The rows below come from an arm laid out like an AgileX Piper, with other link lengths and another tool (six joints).
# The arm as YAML. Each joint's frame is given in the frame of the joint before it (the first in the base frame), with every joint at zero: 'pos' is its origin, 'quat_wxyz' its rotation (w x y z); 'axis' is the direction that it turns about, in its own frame. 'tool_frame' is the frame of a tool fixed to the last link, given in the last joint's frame.
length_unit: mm
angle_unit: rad
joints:
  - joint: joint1
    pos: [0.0, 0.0, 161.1]
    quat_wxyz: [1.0, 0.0, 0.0, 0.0]
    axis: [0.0, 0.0, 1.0]
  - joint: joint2
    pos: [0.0, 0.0, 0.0]
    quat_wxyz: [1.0, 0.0, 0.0, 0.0]
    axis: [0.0, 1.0, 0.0]
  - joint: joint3
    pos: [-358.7, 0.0, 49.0]
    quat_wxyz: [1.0, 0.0, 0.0, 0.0]
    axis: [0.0, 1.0, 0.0]
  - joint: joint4
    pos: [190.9, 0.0, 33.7]
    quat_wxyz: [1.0, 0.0, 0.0, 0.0]
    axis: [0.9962, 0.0, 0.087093]
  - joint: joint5
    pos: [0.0, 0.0, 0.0]
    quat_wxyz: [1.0, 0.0, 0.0, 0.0]
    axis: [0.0, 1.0, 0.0]
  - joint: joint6
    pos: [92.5, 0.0, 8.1]
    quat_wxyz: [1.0, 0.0, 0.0, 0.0]
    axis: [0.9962, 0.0, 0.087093]
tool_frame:
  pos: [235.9, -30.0, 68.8]
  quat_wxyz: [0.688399, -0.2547, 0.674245, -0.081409]
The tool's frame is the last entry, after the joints.
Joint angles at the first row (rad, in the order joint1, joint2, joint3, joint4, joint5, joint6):
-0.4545, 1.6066, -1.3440, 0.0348, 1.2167, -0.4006
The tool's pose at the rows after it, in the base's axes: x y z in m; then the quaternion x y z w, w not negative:
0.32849 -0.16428 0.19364 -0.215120 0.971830 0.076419 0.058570
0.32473 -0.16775 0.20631 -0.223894 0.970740 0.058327 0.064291
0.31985 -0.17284 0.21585 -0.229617 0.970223 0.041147 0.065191
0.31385 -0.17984 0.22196 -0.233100 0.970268 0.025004 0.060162
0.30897 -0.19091 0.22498 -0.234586 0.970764 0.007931 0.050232
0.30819 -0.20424 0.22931 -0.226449 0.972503 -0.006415 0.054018
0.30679 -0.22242 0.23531 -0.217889 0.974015 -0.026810 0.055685
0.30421 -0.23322 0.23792 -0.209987 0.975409 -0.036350 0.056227
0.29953 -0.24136 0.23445 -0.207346 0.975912 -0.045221 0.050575
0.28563 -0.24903 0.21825 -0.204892 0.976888 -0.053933 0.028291
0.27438 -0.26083 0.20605 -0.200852 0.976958 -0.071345 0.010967
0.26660 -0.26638 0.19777 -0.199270 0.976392 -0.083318 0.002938
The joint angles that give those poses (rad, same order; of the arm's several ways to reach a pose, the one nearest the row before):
-0.4545, 1.5735, -1.3428, 0.0186, 1.2190, -0.4015
-0.4545, 1.5386, -1.3428, 0.0000, 1.2209, -0.4140
-0.4545, 1.5118, -1.3421, -0.0241, 1.2231, -0.4210
-0.4545, 1.4941, -1.3408, -0.0549, 1.2263, -0.4240
-0.4563, 1.4899, -1.3409, -0.0940, 1.2239, -0.4242
-0.4778, 1.4868, -1.3381, -0.1106, 1.2005, -0.4243
-0.5033, 1.4858, -1.3381, -0.1382, 1.1723, -0.4251
-0.5232, 1.4858, -1.3370, -0.1508, 1.1577, -0.4251
-0.5345, 1.4839, -1.3085, -0.1723, 1.1274, -0.4229
-0.5347, 1.4815, -1.2266, -0.2260, 1.0727, -0.3955
-0.5356, 1.4803, -1.1441, -0.2949, 1.0009, -0.3495
-0.5356, 1.4735, -1.0761, -0.3428, 0.9424, -0.3109

